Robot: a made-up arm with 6 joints. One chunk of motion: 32 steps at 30 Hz.
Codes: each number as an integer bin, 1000 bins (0 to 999) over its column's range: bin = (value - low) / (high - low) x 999, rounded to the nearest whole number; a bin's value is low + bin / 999 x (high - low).
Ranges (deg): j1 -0.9..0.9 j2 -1.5..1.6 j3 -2.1..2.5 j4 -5..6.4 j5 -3.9..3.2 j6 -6.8..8
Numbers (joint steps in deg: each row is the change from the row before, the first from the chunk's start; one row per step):
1: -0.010 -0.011 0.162 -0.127 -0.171 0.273
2: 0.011 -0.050 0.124 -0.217 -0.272 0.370
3: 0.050 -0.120 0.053 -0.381 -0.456 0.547
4: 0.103 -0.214 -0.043 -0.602 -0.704 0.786
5: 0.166 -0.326 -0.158 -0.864 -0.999 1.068
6: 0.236 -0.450 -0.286 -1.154 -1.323 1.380
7: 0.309 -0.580 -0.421 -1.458 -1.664 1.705
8: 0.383 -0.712 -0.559 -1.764 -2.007 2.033
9: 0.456 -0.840 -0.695 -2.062 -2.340 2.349
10: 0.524 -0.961 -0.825 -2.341 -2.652 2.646
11: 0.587 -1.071 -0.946 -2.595 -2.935 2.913
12: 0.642 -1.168 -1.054 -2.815 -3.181 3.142
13: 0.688 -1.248 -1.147 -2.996 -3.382 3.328
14: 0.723 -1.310 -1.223 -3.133 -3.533 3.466
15: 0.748 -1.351 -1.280 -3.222 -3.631 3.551
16: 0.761 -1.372 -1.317 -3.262 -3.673 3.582
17: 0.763 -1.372 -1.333 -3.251 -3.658 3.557
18: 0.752 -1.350 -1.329 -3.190 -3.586 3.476
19: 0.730 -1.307 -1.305 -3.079 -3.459 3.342
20: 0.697 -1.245 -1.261 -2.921 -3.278 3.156
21: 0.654 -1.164 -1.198 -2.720 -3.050 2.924
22: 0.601 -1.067 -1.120 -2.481 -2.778 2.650
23: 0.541 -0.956 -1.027 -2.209 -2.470 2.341
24: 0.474 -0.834 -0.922 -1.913 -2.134 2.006
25: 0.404 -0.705 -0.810 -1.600 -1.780 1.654
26: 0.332 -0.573 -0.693 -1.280 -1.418 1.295
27: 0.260 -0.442 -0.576 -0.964 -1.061 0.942
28: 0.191 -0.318 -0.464 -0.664 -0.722 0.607
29: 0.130 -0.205 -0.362 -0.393 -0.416 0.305
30: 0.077 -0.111 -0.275 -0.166 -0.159 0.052
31: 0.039 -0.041 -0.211 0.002 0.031 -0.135
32: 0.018 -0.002 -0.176 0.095 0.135 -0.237
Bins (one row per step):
1: 494 480 491 427 525 477
2: 506 467 483 419 510 484
3: 527 445 468 405 485 496
4: 557 414 447 385 450 512
5: 592 378 422 362 408 531
6: 630 338 394 337 363 552
7: 671 296 365 310 315 574
8: 712 254 335 284 266 596
9: 753 213 305 257 219 618
10: 790 174 277 233 176 638
11: 825 138 251 211 136 656
12: 856 107 227 191 101 671
13: 881 81 207 176 73 684
14: 901 61 190 164 52 693
15: 915 48 178 156 38 699
16: 922 41 170 152 32 701
17: 923 41 167 153 34 699
18: 917 48 167 159 44 694
19: 905 62 173 168 62 685
20: 886 82 182 182 88 672
21: 862 108 196 200 120 656
22: 833 140 213 221 158 638
23: 800 175 233 245 201 617
24: 763 215 256 271 248 594
25: 724 256 280 298 298 571
26: 684 299 306 326 349 546
27: 644 341 331 354 399 523
28: 606 381 355 380 447 500
29: 572 417 377 404 490 480
30: 542 448 396 424 526 463
31: 521 470 410 438 553 450
32: 509 483 418 446 568 443

